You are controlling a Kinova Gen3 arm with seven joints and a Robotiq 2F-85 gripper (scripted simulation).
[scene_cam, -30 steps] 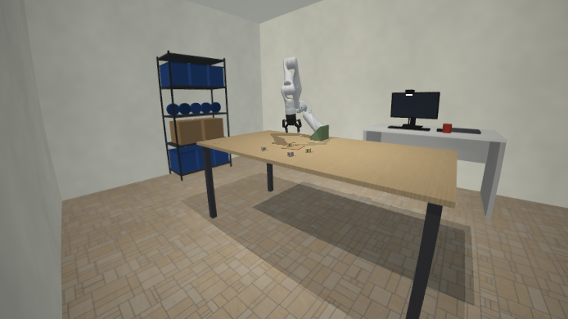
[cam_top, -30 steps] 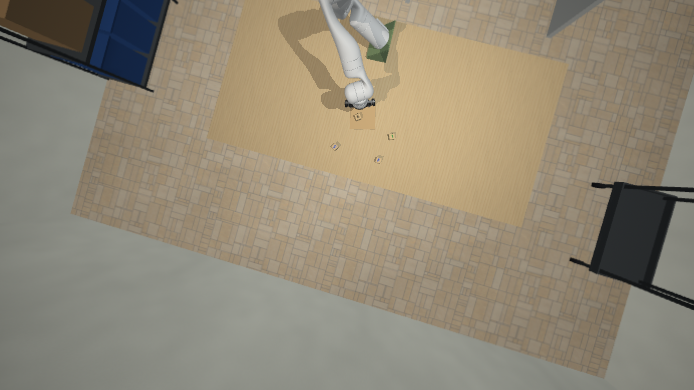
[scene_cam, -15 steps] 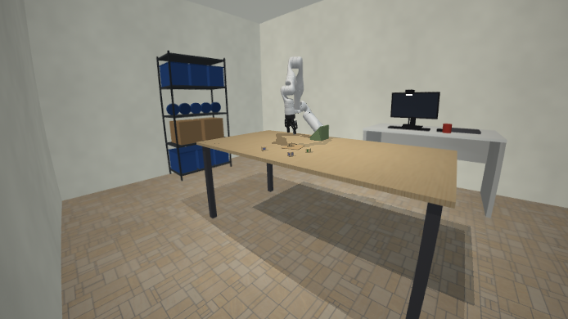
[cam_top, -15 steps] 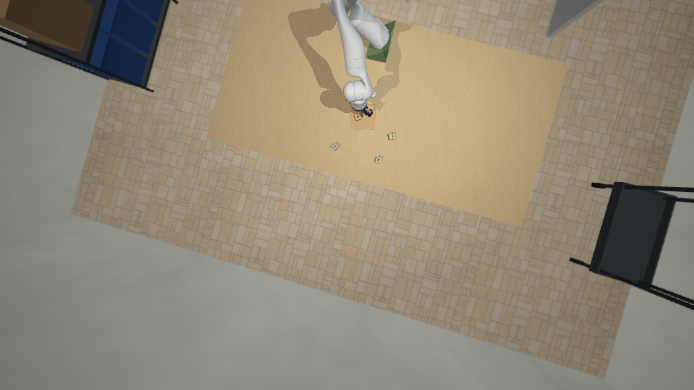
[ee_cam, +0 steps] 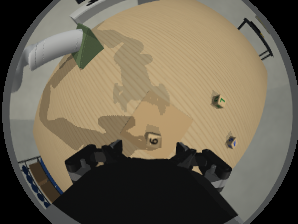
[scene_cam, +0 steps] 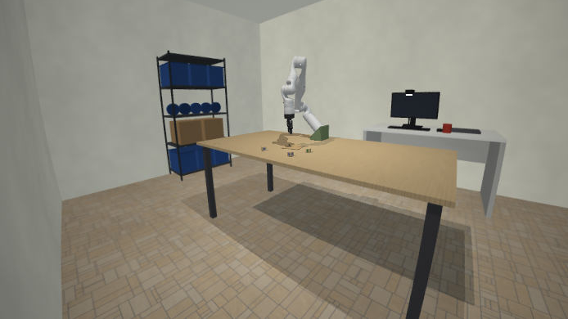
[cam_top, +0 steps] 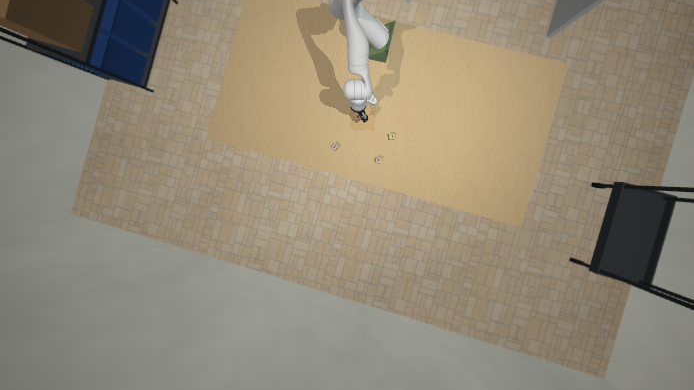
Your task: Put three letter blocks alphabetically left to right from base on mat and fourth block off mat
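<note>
Now: the tan mat 11 cm below my hand and 2 cm to the left of it. Also, from my hand: green-marked block (21 cm to the left, 9 cm below, 7 cm ahead).
</note>
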